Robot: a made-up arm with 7 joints. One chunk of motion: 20 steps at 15 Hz.
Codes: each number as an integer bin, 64 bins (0 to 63) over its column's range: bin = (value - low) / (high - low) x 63, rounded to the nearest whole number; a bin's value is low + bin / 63 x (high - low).
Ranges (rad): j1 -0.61..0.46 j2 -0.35..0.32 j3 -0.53..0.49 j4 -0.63..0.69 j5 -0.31..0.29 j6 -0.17..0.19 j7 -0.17..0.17
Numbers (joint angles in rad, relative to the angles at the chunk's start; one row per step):
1: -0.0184 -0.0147 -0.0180 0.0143 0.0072 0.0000 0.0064
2: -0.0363 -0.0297 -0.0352 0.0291 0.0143 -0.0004 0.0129
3: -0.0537 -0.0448 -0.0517 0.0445 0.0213 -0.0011 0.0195
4: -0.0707 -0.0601 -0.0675 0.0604 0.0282 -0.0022 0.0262
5: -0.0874 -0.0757 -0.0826 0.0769 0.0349 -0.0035 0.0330
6: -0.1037 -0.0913 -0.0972 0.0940 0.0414 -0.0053 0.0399
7: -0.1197 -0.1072 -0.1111 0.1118 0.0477 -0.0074 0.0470
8: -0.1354 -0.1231 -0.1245 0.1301 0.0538 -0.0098 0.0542
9: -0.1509 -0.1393 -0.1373 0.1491 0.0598 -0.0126 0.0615
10: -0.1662 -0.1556 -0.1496 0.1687 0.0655 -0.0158 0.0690
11: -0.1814 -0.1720 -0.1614 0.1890 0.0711 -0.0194 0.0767
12: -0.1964 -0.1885 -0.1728 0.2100 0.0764 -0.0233 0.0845
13: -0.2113 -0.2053 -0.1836 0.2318 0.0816 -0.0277 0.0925
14: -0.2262 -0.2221 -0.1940 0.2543 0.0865 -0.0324 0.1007
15: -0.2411 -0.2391 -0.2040 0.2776 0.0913 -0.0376 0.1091
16: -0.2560 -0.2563 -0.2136 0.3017 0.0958 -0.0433 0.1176
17: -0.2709 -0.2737 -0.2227 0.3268 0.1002 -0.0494 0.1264
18: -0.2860 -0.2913 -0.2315 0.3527 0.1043 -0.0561 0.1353
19: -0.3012 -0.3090 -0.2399 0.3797 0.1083 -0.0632 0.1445
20: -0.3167 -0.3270 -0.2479 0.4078 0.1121 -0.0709 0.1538
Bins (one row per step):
1: 35 32 32 31 33 30 33
2: 34 30 31 31 34 30 34
3: 33 29 30 32 35 30 35
4: 32 27 29 33 36 29 36
5: 31 26 28 34 36 29 38
6: 30 24 27 35 37 29 39
7: 29 23 26 35 38 28 40
8: 28 21 25 36 38 28 42
9: 27 20 24 37 39 28 43
10: 26 18 23 38 39 27 44
11: 25 17 23 39 40 26 46
12: 24 15 22 40 41 26 47
13: 23 14 21 41 41 25 49
14: 23 12 21 42 42 24 50
15: 22 10 20 43 42 23 52
16: 21 9 20 44 43 22 53
17: 20 7 19 46 43 21 55
18: 19 6 18 47 44 20 57
19: 18 4 18 48 44 19 58
20: 17 2 17 50 44 17 60

